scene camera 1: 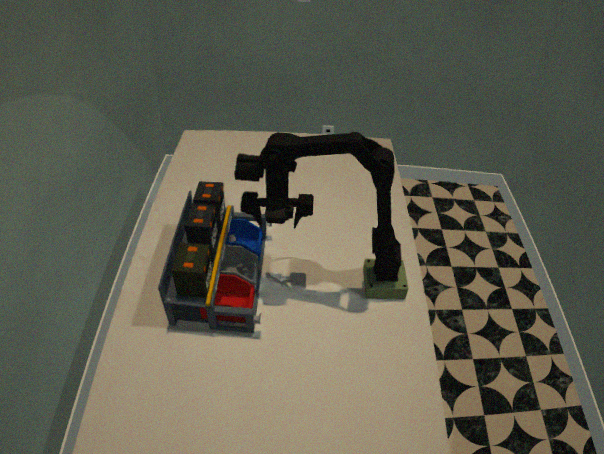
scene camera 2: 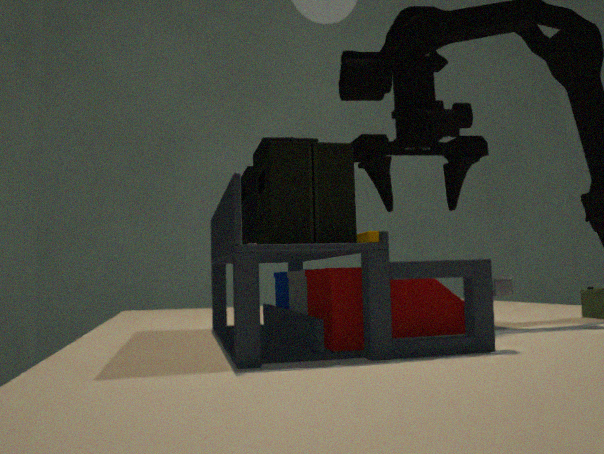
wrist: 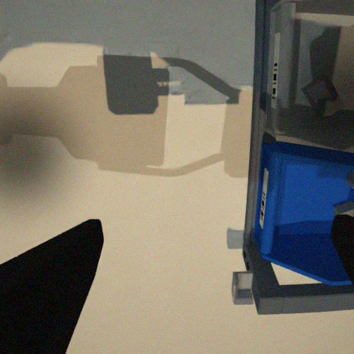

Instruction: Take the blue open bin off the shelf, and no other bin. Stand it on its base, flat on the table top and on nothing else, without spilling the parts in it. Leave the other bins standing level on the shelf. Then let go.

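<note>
The blue open bin stands in the lower tier of the grey shelf, at its far end in scene camera 1. Small grey parts lie in it; the right finger partly hides them in the wrist view. A clear grey bin stands beside it, then a red bin. My gripper is open and empty, pointing down, higher than the bins. In the wrist view one finger overlaps the blue bin and the other shows over the table.
Dark boxes with orange marks stand on the upper tier, behind a yellow strip. Small clear brackets stick out from the shelf's front. The arm's green base is on the table.
</note>
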